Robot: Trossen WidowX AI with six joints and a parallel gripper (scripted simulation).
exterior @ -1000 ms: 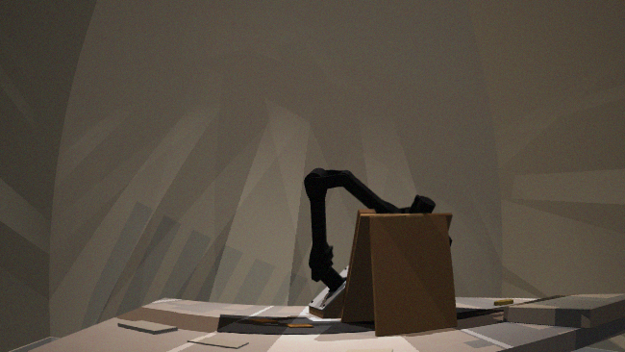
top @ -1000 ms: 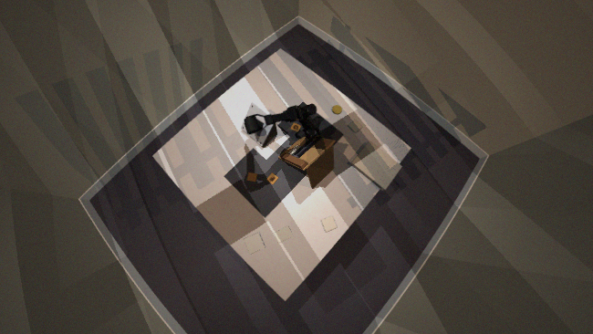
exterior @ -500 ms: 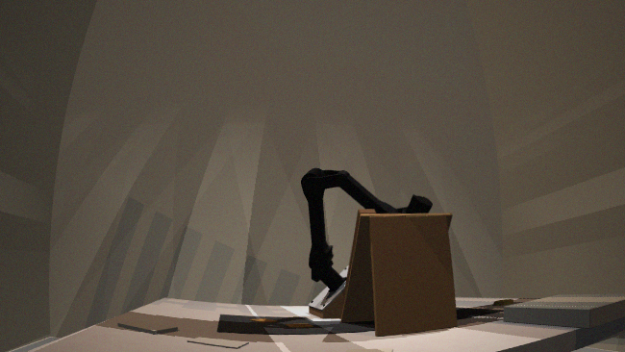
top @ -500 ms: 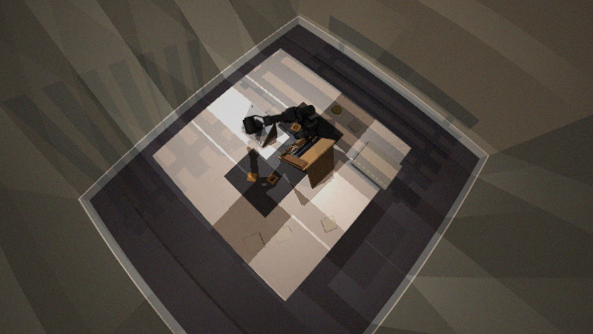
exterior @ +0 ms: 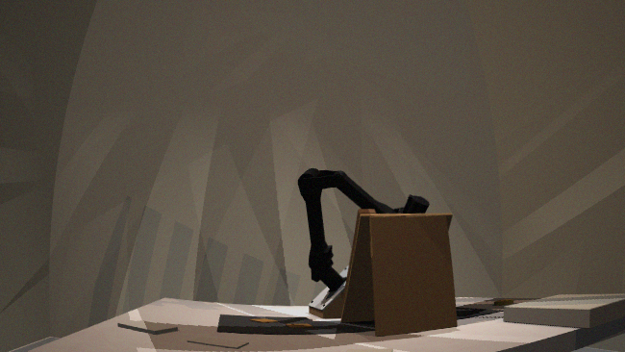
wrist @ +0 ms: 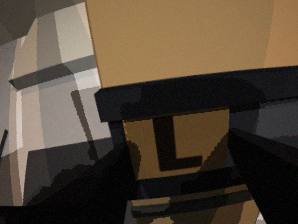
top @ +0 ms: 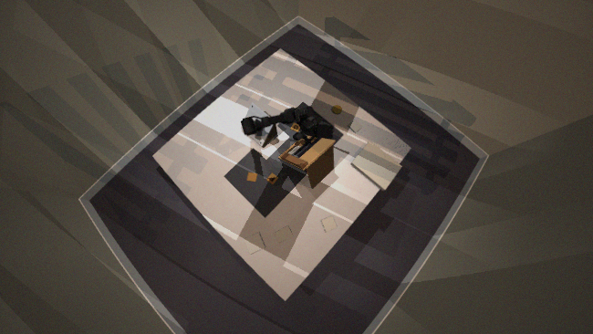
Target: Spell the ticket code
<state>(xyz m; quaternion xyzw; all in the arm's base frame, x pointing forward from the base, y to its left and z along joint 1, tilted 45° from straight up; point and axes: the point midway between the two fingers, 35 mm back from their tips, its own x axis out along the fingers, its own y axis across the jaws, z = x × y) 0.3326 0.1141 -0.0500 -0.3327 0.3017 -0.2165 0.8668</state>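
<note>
Right now the white ticket is 100 mm to the right of my gripper tip, 80 mm below it and 70 mm behind it. Round my gripper tip: yellow object 360 mm to the left, 150 mm below, 40 mm behind; then letter tile right at my gripper tip; then dark mat 160 mm below, 150 mm behind, 130 mm to the right.
</note>
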